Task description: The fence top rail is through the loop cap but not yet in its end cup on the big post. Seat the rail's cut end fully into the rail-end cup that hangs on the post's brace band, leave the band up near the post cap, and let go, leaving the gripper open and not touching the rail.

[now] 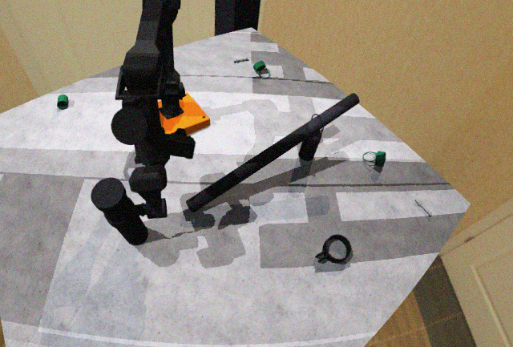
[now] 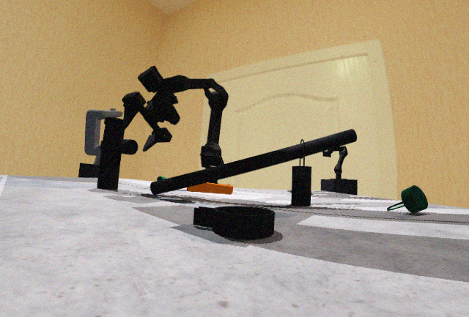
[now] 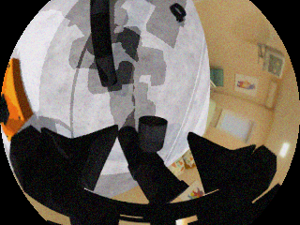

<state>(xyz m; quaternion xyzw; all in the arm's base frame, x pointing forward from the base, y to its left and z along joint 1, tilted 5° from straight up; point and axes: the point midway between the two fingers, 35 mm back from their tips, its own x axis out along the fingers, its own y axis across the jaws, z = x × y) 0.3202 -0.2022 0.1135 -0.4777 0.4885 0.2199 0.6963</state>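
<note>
My gripper tip is 30 mm to the left of the rail-end cup and 20 mm above it. Round my gripper tip: small post: 440 mm to the left, 50 mm ahead, 40 mm below.
</note>
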